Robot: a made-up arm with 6 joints.
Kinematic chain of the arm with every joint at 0, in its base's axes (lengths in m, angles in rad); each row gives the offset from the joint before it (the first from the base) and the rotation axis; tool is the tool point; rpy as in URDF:
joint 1: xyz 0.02 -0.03 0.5 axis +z
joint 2: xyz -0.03 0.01 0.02 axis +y
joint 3: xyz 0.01 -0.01 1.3 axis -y
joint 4: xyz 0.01 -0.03 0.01 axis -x
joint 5: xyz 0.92 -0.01 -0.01 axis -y
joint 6: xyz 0 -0.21 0.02 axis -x
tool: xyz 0.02 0.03 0.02 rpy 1.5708 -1.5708 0
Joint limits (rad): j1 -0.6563..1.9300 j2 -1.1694..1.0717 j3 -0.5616..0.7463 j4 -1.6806..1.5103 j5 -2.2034..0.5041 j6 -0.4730..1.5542
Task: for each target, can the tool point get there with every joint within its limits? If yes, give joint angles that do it. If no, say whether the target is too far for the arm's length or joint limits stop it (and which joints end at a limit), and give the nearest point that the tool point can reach.
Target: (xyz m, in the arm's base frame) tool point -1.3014 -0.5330 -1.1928
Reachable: no: joint limits stop it (at a limit: joint 1, joint 2, joint 3, joint 4, joint 6) | nearest point -0.3222 0.7707 0.1759 | short by 2.129 m
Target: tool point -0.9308 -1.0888 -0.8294
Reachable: no: joint limits stop it (at a limit: joint 1, joint 2, joint 3, joint 6) | nearest point 0.6482 -0.7520 0.1579 | short by 1.892 m
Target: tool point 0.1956 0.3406 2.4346
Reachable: yes | joints 1.6321 -0.2647 0.5540 -0.3887 -1.2268 0.0979
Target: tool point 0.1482 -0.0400 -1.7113
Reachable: no: joint limits stop it (at a limit: joint 2, joint 3, joint 6) | nearest point 0.8802 -0.0971 0.1622 | short by 2.012 m
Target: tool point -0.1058 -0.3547 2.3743
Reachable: yes | joints 0.5112 -0.6496 0.3256 0.0734 -1.2260 -0.0519
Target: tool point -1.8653 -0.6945 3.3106
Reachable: no: too far | nearest point -1.2073 -0.4626 2.3218 | short by 1.210 m
